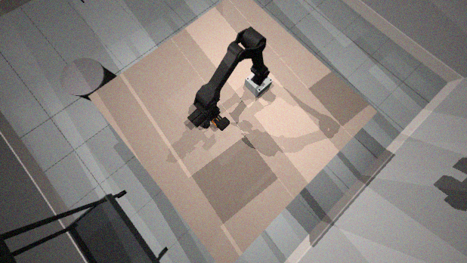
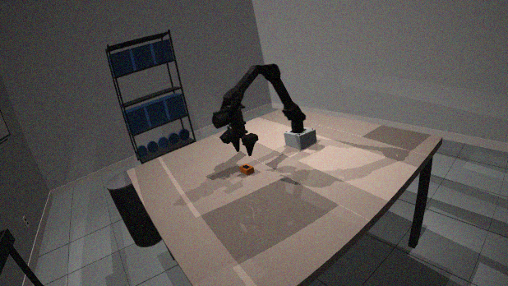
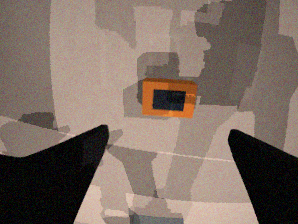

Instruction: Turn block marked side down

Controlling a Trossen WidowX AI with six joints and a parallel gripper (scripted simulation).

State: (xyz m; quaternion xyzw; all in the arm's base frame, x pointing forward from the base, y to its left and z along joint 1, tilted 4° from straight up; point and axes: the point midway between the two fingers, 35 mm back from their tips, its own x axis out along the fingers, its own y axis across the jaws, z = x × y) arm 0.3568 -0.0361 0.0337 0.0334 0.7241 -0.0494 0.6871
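Right now my gripper tip is 70 mm above the block.
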